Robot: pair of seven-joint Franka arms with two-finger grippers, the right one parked.
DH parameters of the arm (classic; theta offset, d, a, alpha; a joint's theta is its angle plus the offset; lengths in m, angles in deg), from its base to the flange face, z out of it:
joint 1: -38.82 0.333 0 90
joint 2: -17.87 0 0 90
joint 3: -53.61 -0.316 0.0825 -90
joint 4: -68.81 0 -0.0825 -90
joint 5: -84.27 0.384 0 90
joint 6: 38.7 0 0.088 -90
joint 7: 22.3 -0.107 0 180
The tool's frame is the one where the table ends.
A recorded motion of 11 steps. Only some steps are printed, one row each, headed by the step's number.
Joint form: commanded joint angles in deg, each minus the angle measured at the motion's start. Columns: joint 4, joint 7, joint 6, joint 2, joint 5, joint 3, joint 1.
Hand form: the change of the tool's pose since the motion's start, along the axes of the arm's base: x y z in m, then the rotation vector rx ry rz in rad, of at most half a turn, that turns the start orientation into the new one. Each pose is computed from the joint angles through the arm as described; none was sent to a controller.
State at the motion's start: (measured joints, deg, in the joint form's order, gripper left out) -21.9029 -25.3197 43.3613 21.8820 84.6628 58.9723 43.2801
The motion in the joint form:
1: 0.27 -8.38 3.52 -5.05 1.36 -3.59 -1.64
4: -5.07 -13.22 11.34 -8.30 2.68 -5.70 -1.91
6: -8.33 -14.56 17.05 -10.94 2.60 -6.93 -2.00
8: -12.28 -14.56 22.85 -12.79 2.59 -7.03 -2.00
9: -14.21 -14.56 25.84 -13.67 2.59 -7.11 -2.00
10: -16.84 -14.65 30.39 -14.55 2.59 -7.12 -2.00
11: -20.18 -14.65 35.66 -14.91 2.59 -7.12 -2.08
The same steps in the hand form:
1: 0.0327 0.0230 -0.0400 0.0031 0.0248 -0.1125
4: 0.0545 0.0435 -0.1049 0.0163 0.0430 -0.1722
6: 0.0669 0.0546 -0.1507 0.0134 0.0473 -0.1806
8: 0.0719 0.0553 -0.1942 0.0127 0.0473 -0.1839
9: 0.0732 0.0559 -0.2149 0.0129 0.0441 -0.1851
10: 0.0739 0.0556 -0.2390 0.0145 0.0261 -0.1903
11: 0.0713 0.0541 -0.2619 0.0169 -0.0012 -0.1958

